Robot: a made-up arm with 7 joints. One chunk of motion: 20 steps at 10 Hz.
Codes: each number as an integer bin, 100 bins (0 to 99) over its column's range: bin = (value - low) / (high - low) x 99, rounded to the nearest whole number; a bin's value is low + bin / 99 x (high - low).
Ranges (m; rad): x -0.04..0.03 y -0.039..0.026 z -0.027..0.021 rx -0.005..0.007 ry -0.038..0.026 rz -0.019..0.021
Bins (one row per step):
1: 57 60 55 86 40 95
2: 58 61 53 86 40 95
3: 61 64 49 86 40 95
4: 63 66 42 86 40 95
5: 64 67 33 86 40 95
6: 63 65 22 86 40 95
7: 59 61 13 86 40 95
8: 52 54 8 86 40 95
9: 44 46 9 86 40 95
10: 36 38 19 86 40 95
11: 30 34 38 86 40 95
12: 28 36 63 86 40 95
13: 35 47 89 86 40 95
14: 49 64 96 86 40 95
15: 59 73 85 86 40 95
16: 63 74 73 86 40 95
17: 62 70 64 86 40 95
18: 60 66 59 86 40 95
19: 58 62 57 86 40 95
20: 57 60 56 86 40 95
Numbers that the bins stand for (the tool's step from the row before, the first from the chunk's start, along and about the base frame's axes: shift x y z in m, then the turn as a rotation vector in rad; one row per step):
1: 0.00030 0.00039 -0.00033 0.00542 -0.01214 0.01938
2: 0.00101 0.00105 -0.00130 0.00542 -0.01214 0.01938
3: 0.00313 0.00302 -0.00324 0.00542 -0.01214 0.01938
4: 0.00455 0.00433 -0.00664 0.00542 -0.01214 0.01938
5: 0.00525 0.00499 -0.01100 0.00542 -0.01214 0.01938
6: 0.00455 0.00368 -0.01633 0.00542 -0.01214 0.01938
7: 0.00172 0.00105 -0.02070 0.00542 -0.01214 0.01938
8: -0.00323 -0.00355 -0.02312 0.00542 -0.01214 0.01938
9: -0.00889 -0.00880 -0.02264 0.00542 -0.01214 0.01938
10: -0.01455 -0.01405 -0.01779 0.00542 -0.01214 0.01938
11: -0.01879 -0.01668 -0.00858 0.00542 -0.01214 0.01938
12: -0.02020 -0.01536 0.00355 0.00542 -0.01214 0.01938
13: -0.01525 -0.00814 0.01615 0.00542 -0.01214 0.01938
14: -0.00535 0.00302 0.01955 0.00542 -0.01214 0.01938
15: 0.00172 0.00893 0.01421 0.00542 -0.01214 0.01938
16: 0.00455 0.00959 0.00839 0.00542 -0.01214 0.01938
17: 0.00384 0.00696 0.00403 0.00542 -0.01214 0.01938
18: 0.00242 0.00433 0.00161 0.00542 -0.01214 0.01938
19: 0.00101 0.00171 0.00064 0.00542 -0.01214 0.01938
20: 0.00030 0.00039 0.00015 0.00542 -0.01214 0.01938

